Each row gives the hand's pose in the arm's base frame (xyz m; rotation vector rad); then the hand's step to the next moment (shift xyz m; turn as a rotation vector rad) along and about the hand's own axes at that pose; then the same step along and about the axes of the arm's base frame.
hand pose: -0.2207 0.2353 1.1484 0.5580 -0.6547 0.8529
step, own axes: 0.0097 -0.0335 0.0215 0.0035 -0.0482 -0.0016
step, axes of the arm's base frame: 0.0259 -0.0279 0.0152 0.0417 -0.0233 -0.0075
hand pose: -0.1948 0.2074 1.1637 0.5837 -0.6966 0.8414
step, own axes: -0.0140 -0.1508 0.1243 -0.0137 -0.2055 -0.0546
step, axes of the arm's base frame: 0.0778 -0.1752 0.0404 0.1794 -0.0788 -0.0837
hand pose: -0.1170 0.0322 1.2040 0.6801 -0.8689 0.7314
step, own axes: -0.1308 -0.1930 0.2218 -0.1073 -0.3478 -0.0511
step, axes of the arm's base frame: 0.0009 -0.3180 -0.0492 0.2489 -0.1889 -0.1935
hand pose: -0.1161 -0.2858 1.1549 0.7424 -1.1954 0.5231
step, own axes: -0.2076 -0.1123 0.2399 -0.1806 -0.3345 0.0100
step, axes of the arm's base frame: -0.1336 -0.2504 -0.1808 0.1789 -0.2247 -0.2492
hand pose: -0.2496 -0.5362 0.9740 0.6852 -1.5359 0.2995
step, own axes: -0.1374 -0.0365 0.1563 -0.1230 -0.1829 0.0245
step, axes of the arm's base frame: -0.1117 -0.0862 -0.1573 0.0813 -0.1281 -0.1618
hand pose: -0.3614 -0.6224 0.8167 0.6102 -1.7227 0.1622
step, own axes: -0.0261 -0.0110 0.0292 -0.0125 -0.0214 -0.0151
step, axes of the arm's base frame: -0.0169 -0.0137 -0.0343 0.0249 -0.0079 -0.0126
